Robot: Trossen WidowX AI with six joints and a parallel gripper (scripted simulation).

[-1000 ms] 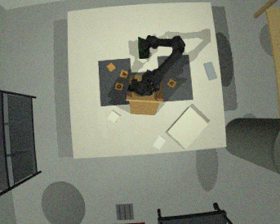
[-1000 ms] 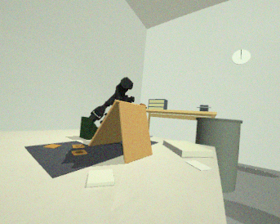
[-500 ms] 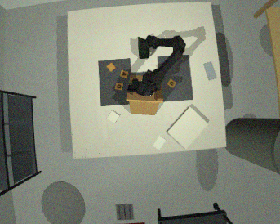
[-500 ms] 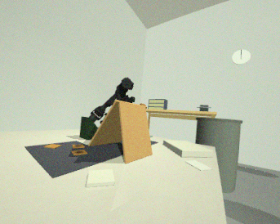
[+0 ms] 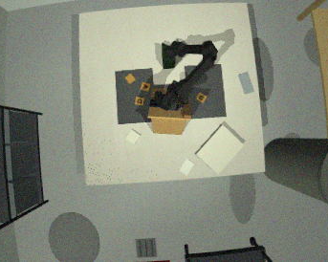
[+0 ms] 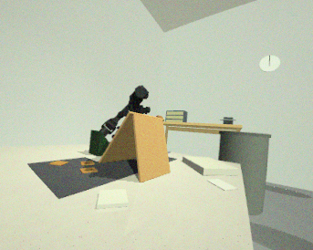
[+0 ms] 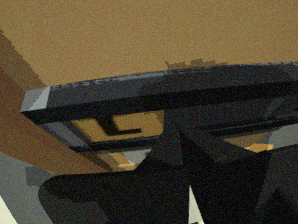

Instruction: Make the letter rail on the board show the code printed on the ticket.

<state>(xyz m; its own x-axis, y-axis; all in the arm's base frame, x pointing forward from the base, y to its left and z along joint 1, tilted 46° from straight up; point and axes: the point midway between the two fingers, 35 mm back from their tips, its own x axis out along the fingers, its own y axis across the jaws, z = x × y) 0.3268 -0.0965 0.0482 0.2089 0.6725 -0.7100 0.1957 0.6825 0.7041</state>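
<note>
Right now my gripper tip is 9 cm above the white ticket, 5 cm past it and 2 cm to the right of it. Also, from my gripper tip: dark mat 18 cm below, 13 cm behind, 2 cm to the left; then white card 28 cm to the right, 18 cm below, 17 cm ahead; then white box 34 cm ahead, 31 cm to the left, 16 cm below.
</note>
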